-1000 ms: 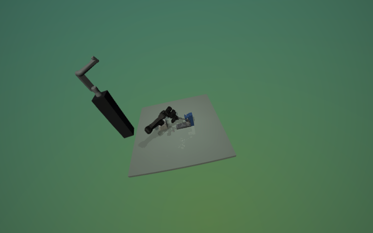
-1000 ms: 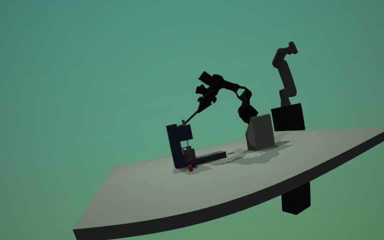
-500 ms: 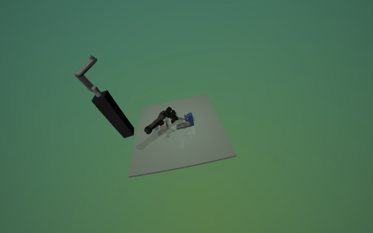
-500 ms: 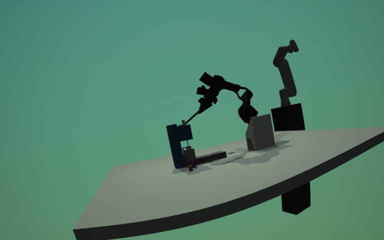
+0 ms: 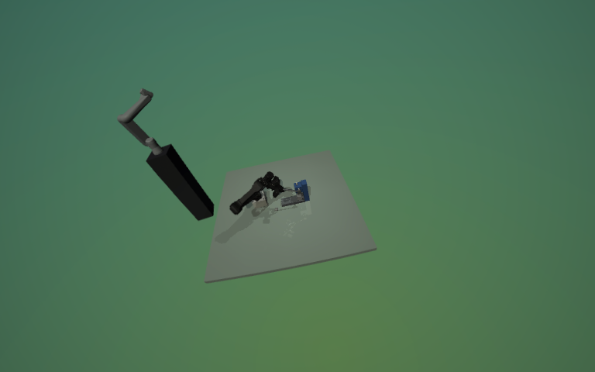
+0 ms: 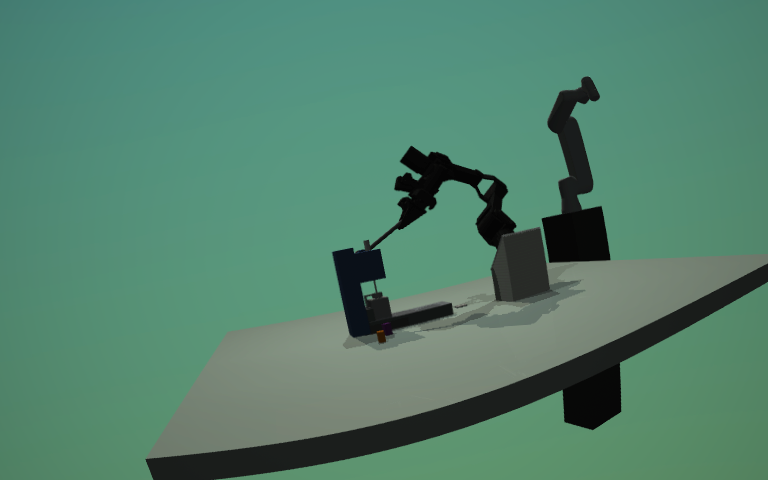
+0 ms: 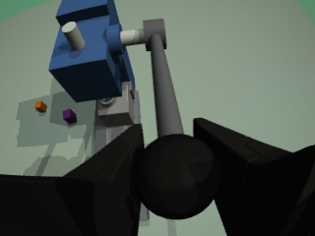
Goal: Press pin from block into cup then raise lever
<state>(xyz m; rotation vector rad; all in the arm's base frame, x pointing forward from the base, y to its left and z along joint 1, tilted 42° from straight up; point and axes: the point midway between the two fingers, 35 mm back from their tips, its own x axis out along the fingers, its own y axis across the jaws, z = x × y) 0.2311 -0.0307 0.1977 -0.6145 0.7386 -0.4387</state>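
Right now my gripper tip is 5 cm short of the grey lever and 1 cm above it. Round my gripper tip: grey punch (12 cm ahead, 10 cm below, 6 cm to the left); then orange cube (23 cm below, 22 cm to the left, 19 cm ahead).
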